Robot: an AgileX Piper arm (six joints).
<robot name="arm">
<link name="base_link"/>
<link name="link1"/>
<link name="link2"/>
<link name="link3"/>
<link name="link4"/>
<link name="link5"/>
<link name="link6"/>
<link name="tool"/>
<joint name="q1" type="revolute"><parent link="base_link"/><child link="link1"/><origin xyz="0.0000 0.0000 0.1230"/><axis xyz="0 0 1"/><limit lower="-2.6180" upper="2.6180"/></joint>
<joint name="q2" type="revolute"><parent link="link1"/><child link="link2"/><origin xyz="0.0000 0.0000 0.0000"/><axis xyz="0 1 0"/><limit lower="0.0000" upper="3.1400"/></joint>
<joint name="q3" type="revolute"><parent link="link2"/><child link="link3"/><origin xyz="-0.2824 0.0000 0.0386"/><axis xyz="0 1 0"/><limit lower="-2.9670" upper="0.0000"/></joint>
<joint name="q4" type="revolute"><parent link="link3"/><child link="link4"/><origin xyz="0.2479 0.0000 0.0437"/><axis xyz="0.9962 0 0.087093"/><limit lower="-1.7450" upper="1.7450"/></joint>
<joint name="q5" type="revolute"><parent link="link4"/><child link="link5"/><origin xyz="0.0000 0.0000 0.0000"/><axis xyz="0 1 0"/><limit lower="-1.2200" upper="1.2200"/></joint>
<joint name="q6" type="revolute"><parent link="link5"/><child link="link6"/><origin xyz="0.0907 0.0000 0.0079"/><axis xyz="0.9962 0 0.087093"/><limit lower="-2.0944" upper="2.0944"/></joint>
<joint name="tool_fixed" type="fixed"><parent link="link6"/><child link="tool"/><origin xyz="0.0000 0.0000 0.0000" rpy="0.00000 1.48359 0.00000"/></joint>
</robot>
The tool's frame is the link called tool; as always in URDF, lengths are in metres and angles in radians.
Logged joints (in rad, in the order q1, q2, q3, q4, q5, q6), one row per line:
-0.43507 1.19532 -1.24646 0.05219 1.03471 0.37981
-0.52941 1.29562 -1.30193 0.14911 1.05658 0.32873
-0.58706 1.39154 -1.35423 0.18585 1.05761 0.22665
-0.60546 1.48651 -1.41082 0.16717 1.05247 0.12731
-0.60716 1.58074 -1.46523 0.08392 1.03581 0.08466
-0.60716 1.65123 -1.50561 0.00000 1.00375 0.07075
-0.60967 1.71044 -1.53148 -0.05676 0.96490 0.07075
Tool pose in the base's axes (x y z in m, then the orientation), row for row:
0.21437 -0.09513 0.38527 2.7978 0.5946 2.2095
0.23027 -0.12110 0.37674 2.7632 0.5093 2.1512
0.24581 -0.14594 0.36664 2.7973 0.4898 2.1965
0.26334 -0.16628 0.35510 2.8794 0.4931 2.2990
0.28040 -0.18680 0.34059 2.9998 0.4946 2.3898
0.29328 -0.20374 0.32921 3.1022 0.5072 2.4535
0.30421 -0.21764 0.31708 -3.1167 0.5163 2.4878
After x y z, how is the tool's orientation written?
As angles about the fixed x, y, z axes (roll, pitch, yaw), in radians.
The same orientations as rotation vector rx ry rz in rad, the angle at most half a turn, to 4 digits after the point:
0.9895 2.2586 0.0429
1.0860 2.2750 0.1128
1.0628 2.3229 0.1048
0.9798 2.3963 0.0450
0.9216 2.4637 -0.0700
0.8795 2.4948 -0.1822
0.8588 2.5058 -0.2558

